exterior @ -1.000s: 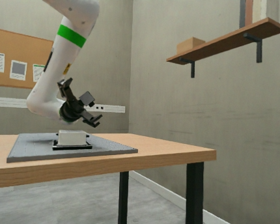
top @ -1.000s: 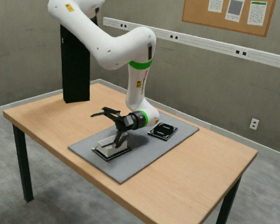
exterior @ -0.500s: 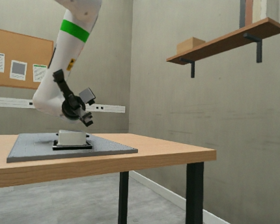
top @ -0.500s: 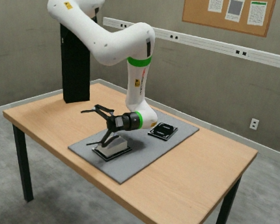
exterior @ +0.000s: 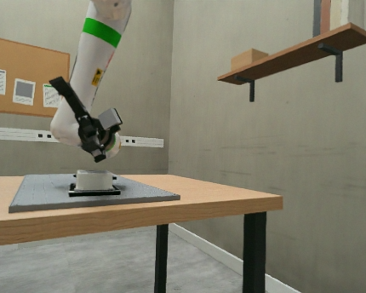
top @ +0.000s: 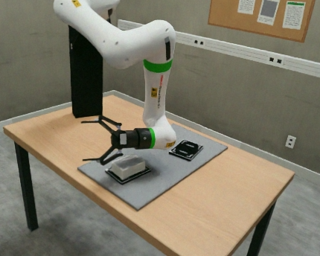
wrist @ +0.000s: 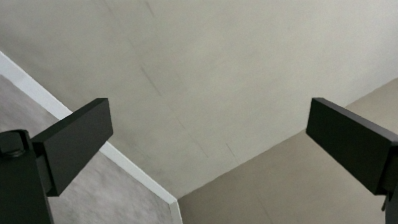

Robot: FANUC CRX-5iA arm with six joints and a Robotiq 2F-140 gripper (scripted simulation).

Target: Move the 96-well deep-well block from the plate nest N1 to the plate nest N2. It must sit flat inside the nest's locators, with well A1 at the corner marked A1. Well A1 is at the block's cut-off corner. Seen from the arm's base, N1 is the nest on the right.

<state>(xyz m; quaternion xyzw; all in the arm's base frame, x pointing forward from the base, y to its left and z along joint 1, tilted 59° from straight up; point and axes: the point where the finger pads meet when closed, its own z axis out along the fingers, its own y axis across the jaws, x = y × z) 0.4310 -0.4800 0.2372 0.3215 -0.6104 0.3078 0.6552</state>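
My gripper is now 150 mm short of the white 96-well deep-well block, 120 mm to the right of it and 150 mm above it. Also, from my hand: black plate nest (360 mm ahead, 400 mm to the left, 180 mm below).
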